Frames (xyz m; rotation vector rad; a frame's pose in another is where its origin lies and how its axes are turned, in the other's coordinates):
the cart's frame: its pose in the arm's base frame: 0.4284 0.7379 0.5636 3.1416 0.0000 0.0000
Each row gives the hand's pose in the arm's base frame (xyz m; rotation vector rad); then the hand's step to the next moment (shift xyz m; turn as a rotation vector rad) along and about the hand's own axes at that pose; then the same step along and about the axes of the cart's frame.
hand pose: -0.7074 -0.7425 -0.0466 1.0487 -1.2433 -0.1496
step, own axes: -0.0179 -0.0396 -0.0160 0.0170 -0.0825 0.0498
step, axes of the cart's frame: 0.0234 0.0019 0.0399 0.0007 0.0842 0.0498
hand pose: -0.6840 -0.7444 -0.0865 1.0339 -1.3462 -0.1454
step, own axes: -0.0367 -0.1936 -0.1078 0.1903 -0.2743 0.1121
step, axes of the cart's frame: 0.1691 0.0316 0.1444 0.0856 0.3359 0.0620
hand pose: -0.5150 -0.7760 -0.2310 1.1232 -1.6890 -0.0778
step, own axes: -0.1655 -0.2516 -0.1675 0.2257 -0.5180 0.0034
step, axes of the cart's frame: 0.2888 -0.0511 0.1809 0.3235 0.4473 0.1208
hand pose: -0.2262 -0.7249 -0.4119 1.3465 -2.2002 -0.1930
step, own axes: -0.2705 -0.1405 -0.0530 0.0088 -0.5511 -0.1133
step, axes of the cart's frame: 0.2314 -0.1719 0.1123 0.4856 0.2590 0.1174
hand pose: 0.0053 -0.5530 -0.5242 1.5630 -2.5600 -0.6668
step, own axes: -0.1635 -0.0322 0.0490 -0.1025 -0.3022 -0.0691
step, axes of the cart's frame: 0.0918 -0.1443 0.0304 0.3198 0.0518 0.0406
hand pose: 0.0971 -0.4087 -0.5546 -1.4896 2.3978 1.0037
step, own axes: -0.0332 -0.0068 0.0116 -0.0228 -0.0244 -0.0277
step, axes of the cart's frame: 0.0197 -0.0298 -0.0028 0.0378 0.0068 -0.0202
